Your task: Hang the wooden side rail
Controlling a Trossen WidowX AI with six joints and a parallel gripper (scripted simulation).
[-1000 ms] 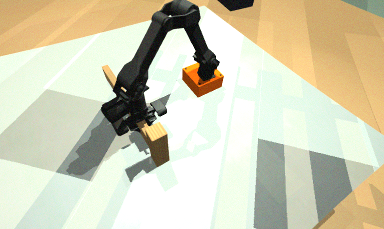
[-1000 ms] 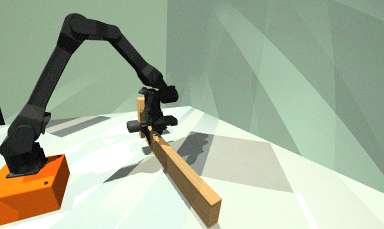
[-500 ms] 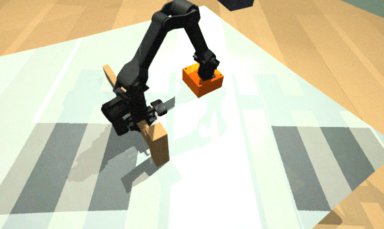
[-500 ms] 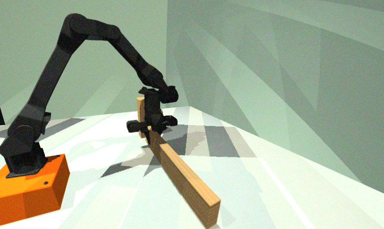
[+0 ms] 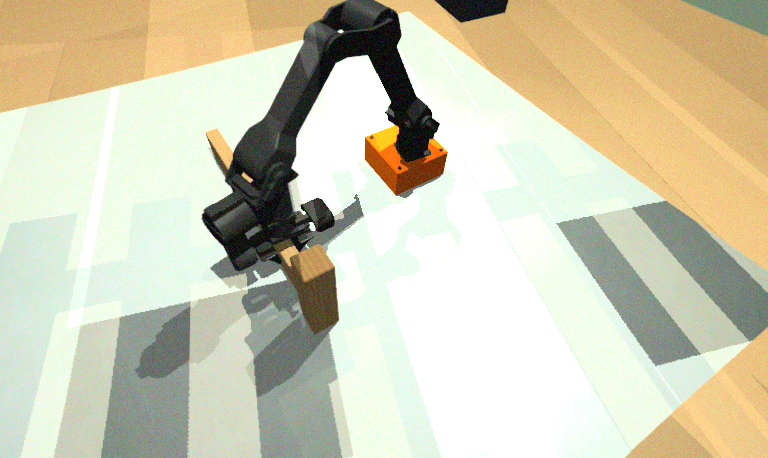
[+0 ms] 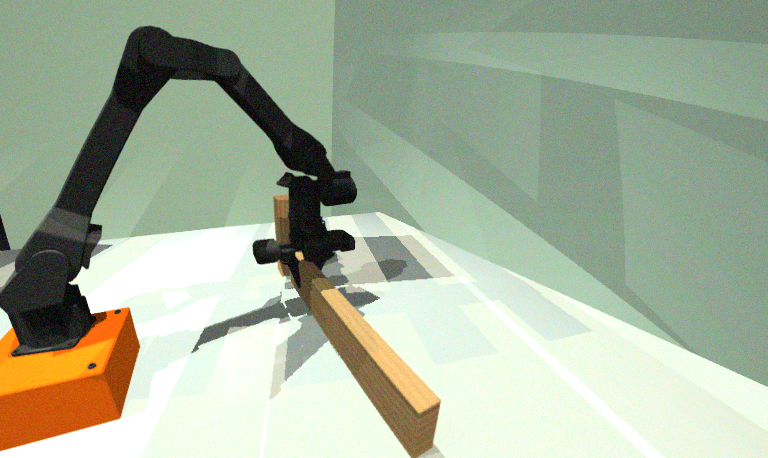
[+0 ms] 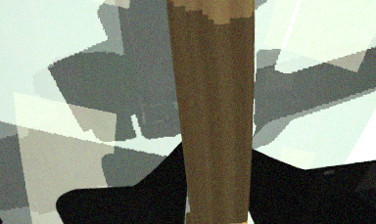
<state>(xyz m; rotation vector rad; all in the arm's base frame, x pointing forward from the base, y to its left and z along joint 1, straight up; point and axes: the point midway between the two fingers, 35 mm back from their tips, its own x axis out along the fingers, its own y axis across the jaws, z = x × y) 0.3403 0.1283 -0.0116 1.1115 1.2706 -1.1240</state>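
Now: the headboard post 2 cm behind my gripper tip, 13 cm to the left of it and 6 cm above it.
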